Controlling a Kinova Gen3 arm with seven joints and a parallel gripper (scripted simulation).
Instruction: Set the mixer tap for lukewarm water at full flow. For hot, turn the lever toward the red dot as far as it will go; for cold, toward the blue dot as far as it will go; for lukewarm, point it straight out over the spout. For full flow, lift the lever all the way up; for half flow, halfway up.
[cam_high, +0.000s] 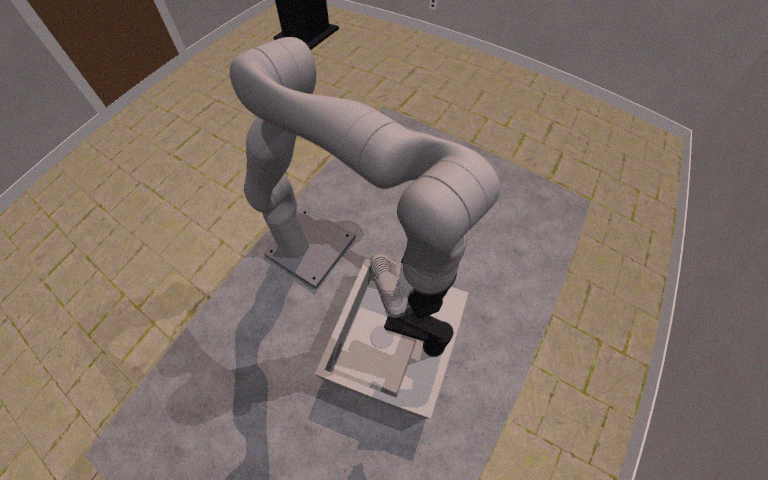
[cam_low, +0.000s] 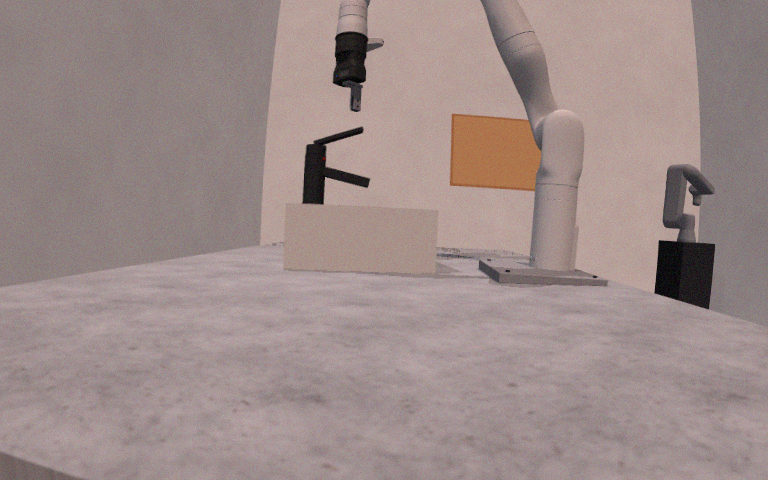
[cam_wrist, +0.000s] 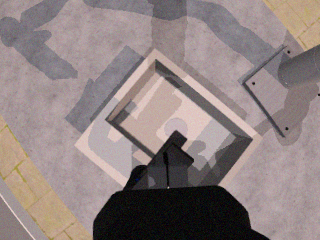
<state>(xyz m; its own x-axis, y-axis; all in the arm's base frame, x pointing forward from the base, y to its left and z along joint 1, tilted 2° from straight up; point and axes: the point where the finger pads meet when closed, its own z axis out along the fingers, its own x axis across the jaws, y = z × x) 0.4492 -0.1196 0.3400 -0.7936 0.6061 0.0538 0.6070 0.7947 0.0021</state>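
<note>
My hand is 9 cm above the lever, 3 cm short of it and 2 cm to the right of it. Round my hand: black mixer tap 14 cm below, 6 cm ahead, 3 cm to the left; then sink basin 34 cm below, 4 cm behind, 1 cm to the left.
</note>
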